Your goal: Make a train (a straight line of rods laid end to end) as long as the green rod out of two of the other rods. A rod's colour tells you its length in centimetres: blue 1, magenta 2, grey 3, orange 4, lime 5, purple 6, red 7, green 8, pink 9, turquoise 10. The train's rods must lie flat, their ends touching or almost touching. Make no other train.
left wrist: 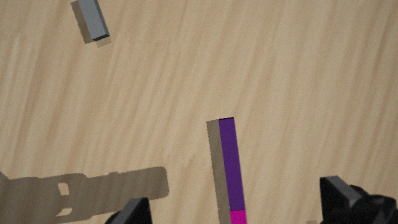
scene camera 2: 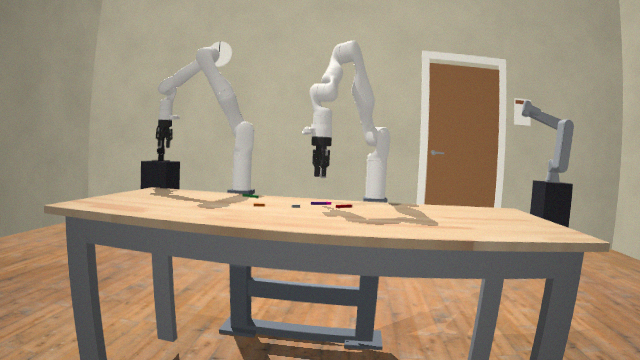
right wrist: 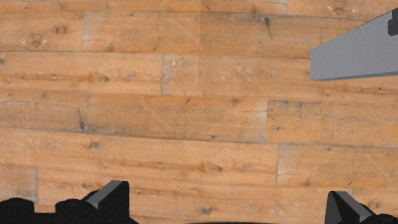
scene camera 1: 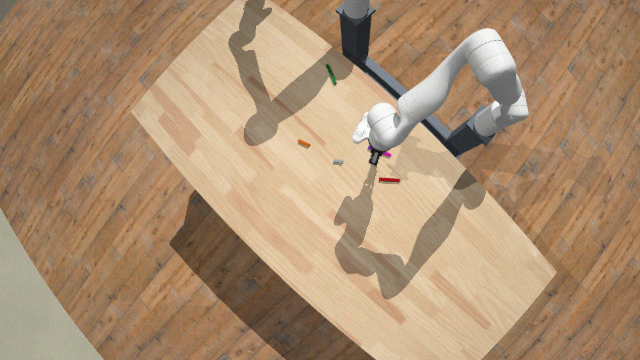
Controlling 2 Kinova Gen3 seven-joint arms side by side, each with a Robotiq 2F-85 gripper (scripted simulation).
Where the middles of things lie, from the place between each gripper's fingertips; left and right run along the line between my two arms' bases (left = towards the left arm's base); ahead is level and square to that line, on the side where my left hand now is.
My left gripper is now 110 mm above the purple rod [left wrist: 226, 125].
I see my right gripper 36 cm short of the purple rod, 88 cm to the right of it and 19 cm above it.
